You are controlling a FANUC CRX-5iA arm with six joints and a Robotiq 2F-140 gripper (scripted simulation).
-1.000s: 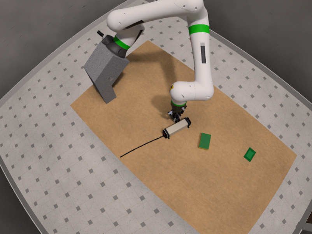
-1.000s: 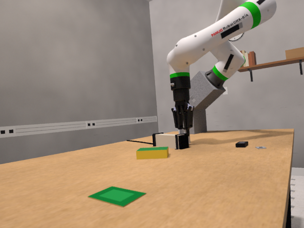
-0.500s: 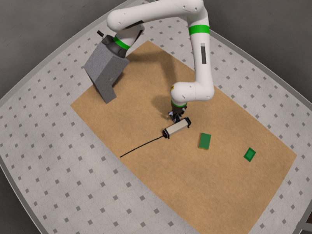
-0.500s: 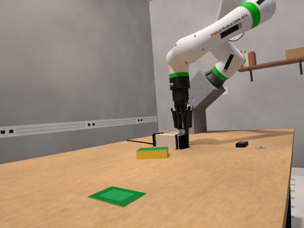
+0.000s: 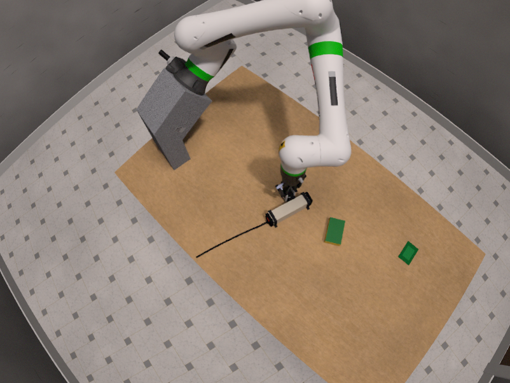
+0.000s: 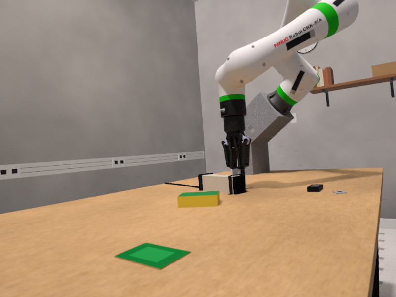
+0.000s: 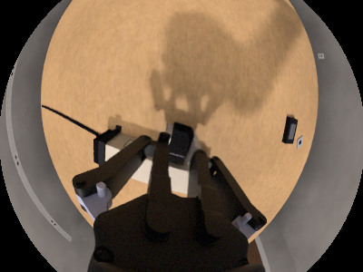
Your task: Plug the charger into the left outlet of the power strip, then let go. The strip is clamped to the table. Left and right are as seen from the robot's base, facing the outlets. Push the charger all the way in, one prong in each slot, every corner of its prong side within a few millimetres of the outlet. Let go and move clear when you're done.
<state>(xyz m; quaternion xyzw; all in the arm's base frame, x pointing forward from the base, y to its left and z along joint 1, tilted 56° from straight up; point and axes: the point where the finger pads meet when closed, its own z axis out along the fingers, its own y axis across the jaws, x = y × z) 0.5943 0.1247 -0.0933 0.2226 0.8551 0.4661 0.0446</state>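
Right now the charger is 10 mm ahead of my hand and 10 mm below it. Round my hand: tiny grey square (30 mm ahead, 330 mm to the left, 40 mm below); flat green tile (580 mm ahead, 140 mm to the left, 40 mm below); green-topped yellow block (250 mm ahead, 30 mm below).
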